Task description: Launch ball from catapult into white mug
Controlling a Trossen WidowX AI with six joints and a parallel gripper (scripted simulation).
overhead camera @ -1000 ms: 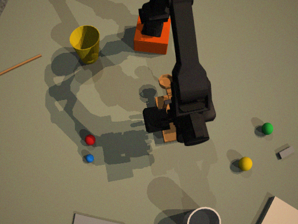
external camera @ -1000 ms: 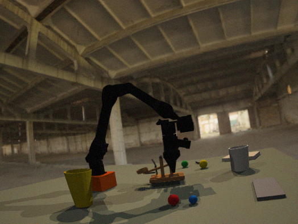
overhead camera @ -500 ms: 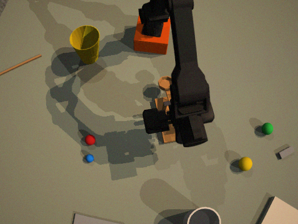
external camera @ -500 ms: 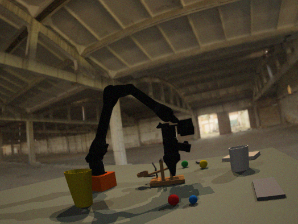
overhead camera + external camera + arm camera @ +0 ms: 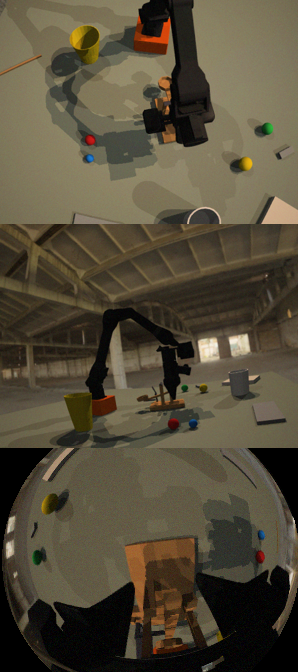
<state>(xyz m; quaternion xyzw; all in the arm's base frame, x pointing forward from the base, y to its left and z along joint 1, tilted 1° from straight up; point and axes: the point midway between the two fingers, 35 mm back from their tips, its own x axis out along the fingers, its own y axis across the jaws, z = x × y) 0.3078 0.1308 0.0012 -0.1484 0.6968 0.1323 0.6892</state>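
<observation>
Right now my gripper tip is 90 mm short of the red ball, 240 mm to the left of it and 20 mm above it. Also, from my gripper tip: yellow ball (70 mm ahead, 240 mm to the left, 20 mm below); wooden catapult (70 mm behind, 20 mm to the right, 20 mm above); blue ball (140 mm ahead, 220 mm to the right, 20 mm below).
</observation>
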